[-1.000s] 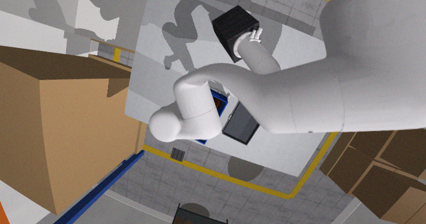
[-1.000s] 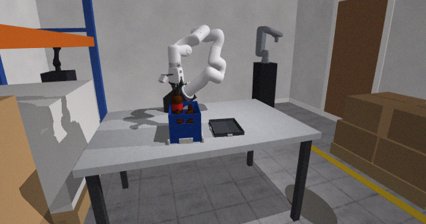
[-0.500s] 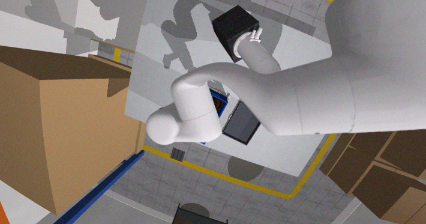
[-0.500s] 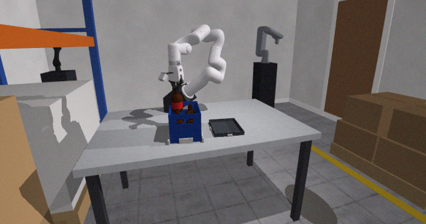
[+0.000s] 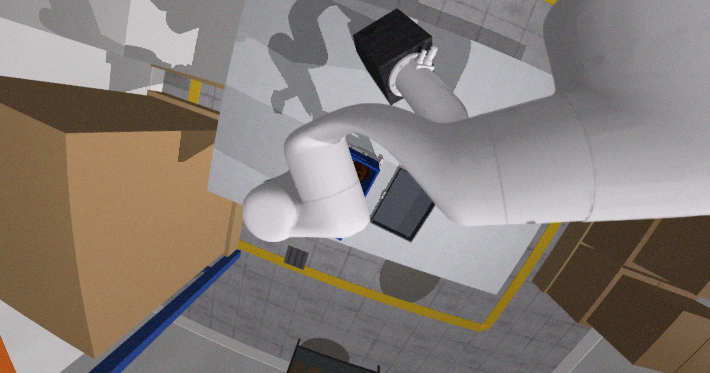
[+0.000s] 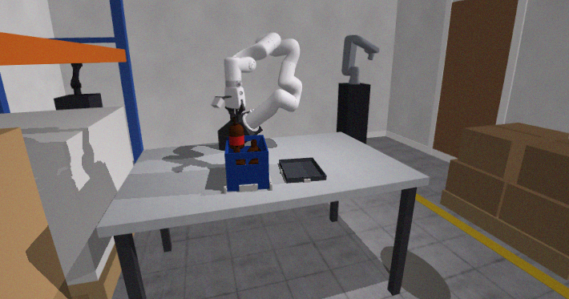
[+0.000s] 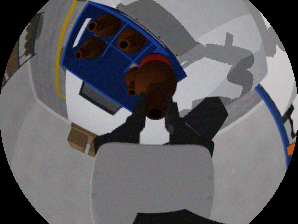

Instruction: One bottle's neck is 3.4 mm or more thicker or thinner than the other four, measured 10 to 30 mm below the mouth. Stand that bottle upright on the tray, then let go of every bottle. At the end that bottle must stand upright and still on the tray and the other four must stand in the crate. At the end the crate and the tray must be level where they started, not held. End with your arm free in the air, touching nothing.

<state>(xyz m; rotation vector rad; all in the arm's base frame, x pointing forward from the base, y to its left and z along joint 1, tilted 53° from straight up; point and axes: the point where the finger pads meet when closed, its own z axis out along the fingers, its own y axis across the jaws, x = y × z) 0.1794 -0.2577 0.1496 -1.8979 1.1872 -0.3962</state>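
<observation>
My hand is 7 cm above the glass bottle. The rest, counted from my hand: blue crate (9 cm ahead, 4 cm to the left, 19 cm below); then dark tray (8 cm ahead, 31 cm to the left, 27 cm below).
</observation>
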